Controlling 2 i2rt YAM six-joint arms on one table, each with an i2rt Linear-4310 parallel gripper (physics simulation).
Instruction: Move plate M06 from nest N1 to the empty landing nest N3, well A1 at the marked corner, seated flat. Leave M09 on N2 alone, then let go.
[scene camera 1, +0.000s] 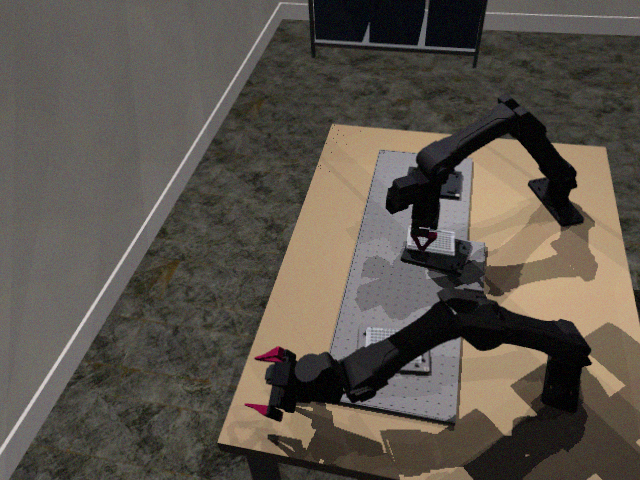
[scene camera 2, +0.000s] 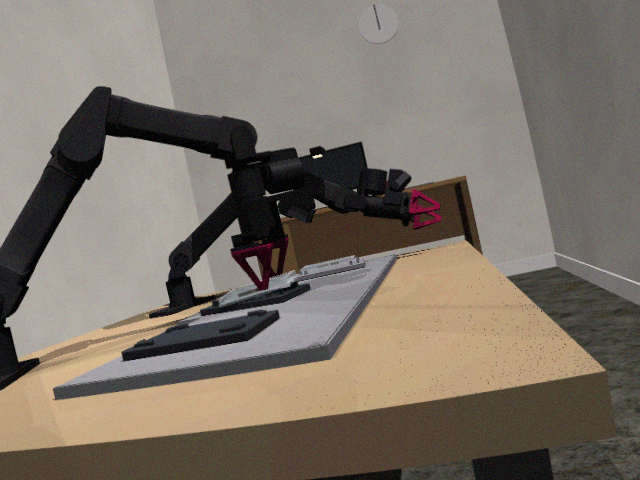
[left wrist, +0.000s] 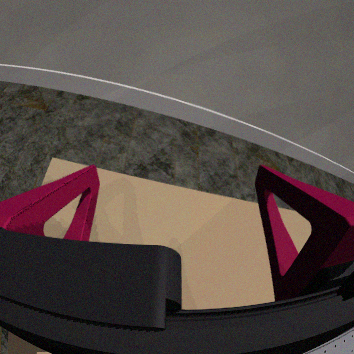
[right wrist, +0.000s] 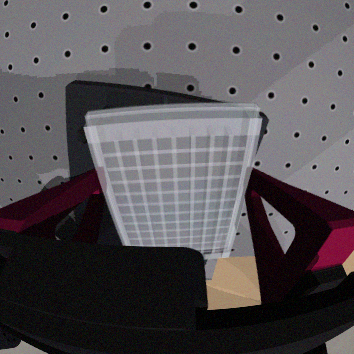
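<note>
My right gripper (scene camera 1: 424, 240) (scene camera 2: 261, 272) (right wrist: 174, 175) points straight down and is shut on plate M06 (scene camera 1: 441, 242) (scene camera 2: 257, 288) (right wrist: 175, 182), a clear gridded well plate. It holds the plate by its long sides, low over the dark middle nest (scene camera 1: 434, 262) (scene camera 2: 290, 291) (right wrist: 75, 116); I cannot tell whether they touch. The empty dark landing nest (scene camera 1: 453, 187) (scene camera 2: 199, 333) lies one place further along the grey breadboard (scene camera 1: 385, 229) (scene camera 2: 318, 329). Plate M09 (scene camera 1: 377, 334) (scene camera 2: 332, 265) sits on its nest at the other end, partly hidden by my left arm. My left gripper (scene camera 1: 263, 381) (scene camera 2: 425, 210) (left wrist: 176, 173) is open and empty, above the table's corner.
The breadboard lies on a wooden table (scene camera 1: 309, 267) (scene camera 2: 437, 333); my left gripper reaches out to its edge above the floor. A dark rack (scene camera 1: 394, 24) stands on the floor far behind. A brown board (scene camera 2: 366, 233) stands behind the table in scene camera 2.
</note>
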